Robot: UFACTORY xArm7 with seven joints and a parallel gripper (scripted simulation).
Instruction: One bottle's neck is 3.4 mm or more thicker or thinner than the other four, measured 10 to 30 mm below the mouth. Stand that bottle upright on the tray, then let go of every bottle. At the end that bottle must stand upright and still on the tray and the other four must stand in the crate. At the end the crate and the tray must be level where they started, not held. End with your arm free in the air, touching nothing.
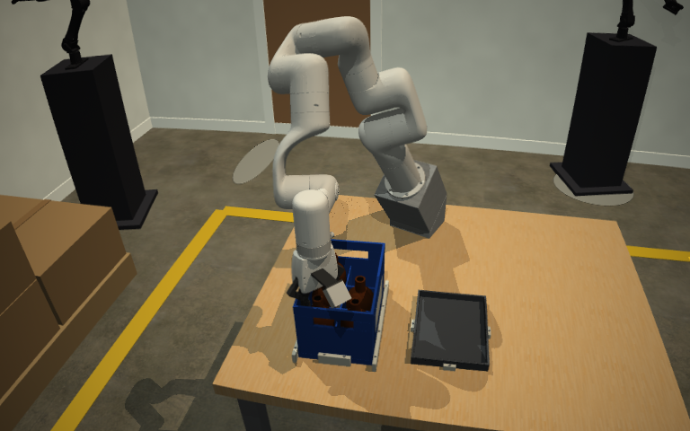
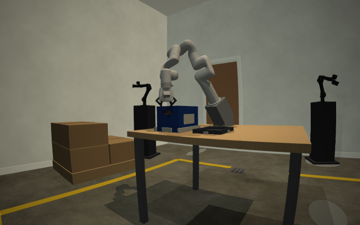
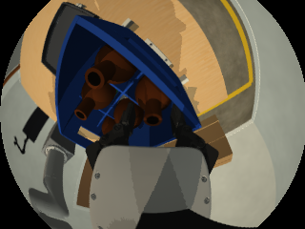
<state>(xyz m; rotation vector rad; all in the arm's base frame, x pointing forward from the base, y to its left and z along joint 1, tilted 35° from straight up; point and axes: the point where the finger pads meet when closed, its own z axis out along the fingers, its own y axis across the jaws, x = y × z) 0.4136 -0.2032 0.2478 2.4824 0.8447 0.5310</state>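
My hand is 8 cm past the glass bottle, 2 cm to the right of it and 7 cm above it. Round my hand: brown bottle (17 cm behind, 4 cm to the left, 7 cm below); then dark tray (2 cm behind, 34 cm to the left, 15 cm below); then blue crate (7 cm behind, 6 cm to the left, 7 cm below).
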